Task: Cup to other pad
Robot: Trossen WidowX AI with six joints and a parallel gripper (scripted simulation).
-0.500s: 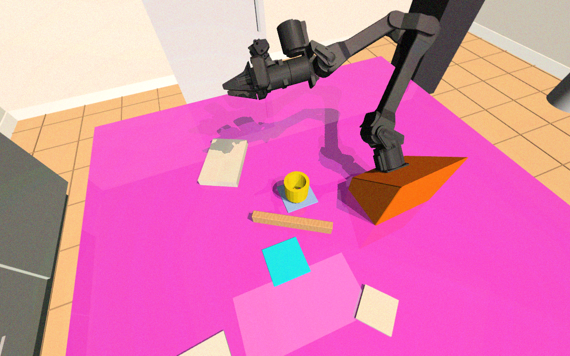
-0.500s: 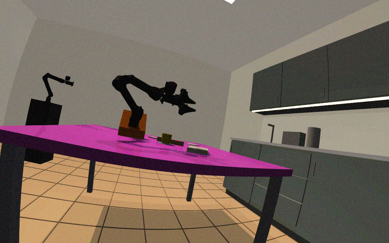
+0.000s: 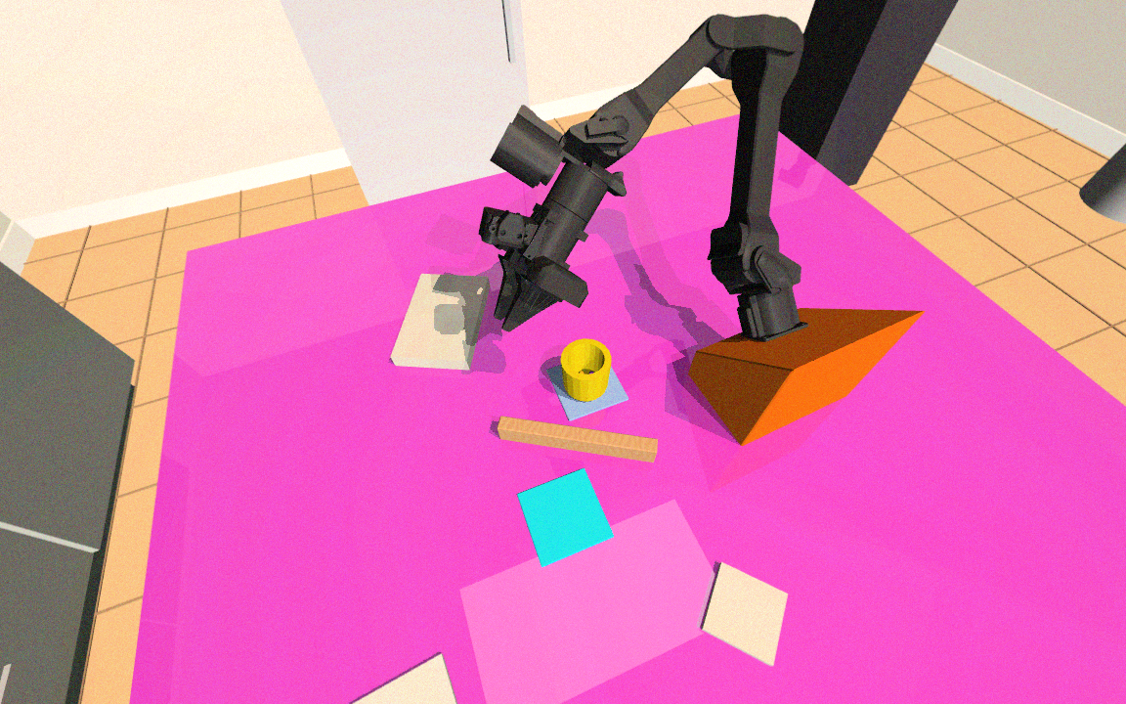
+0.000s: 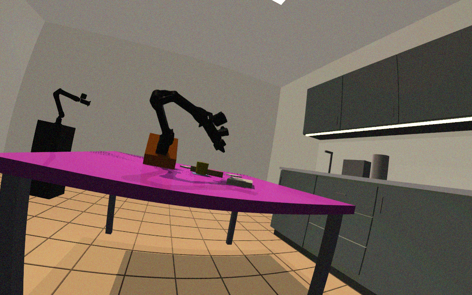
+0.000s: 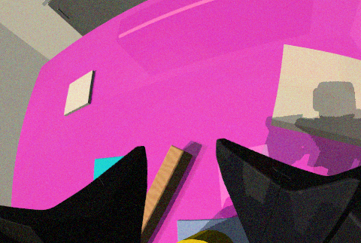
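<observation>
Now: the yellow cup 130 mm below my gripper tip, 110 mm behind it and 20 mm to the left of it. Also, from my gripper tip: pale blue pad: 170 mm below, 110 mm behind, 20 mm to the left; then wooden bar: 150 mm below, 110 mm to the left, 60 mm behind; then cream block: 170 mm to the right, 150 mm below, 80 mm ahead.
</observation>
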